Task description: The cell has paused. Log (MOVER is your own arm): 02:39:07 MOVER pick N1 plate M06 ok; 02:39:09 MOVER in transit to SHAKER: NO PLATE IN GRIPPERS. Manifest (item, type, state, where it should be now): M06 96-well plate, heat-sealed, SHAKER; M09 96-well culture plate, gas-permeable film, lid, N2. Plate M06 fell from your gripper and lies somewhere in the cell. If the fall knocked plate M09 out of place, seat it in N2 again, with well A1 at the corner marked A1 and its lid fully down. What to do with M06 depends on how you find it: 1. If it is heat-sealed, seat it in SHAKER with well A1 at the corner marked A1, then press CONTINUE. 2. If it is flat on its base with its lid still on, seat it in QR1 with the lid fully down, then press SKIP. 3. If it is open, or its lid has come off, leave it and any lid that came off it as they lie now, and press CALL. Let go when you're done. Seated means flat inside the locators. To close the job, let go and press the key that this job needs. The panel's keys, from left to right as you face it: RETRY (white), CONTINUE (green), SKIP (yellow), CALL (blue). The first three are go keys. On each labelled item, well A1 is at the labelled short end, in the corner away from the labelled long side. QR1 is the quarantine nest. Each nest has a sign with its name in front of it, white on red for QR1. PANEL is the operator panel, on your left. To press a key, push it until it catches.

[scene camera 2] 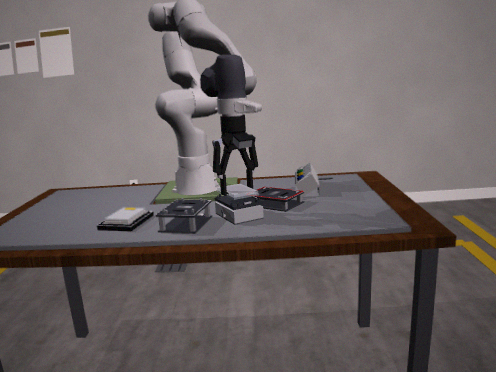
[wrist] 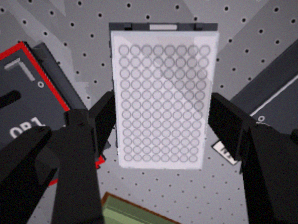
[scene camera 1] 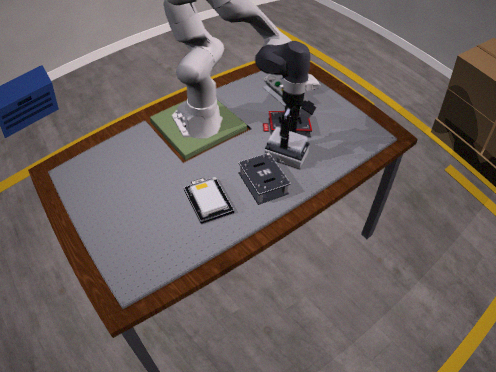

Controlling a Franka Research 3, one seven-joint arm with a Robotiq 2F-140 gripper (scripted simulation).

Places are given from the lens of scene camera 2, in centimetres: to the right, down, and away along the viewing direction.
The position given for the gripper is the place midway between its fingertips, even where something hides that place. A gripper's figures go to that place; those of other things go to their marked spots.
gripper (scene camera 2: 237, 192): -3, 2, 144
shaker (scene camera 2: 253, 213): 2, 8, 140
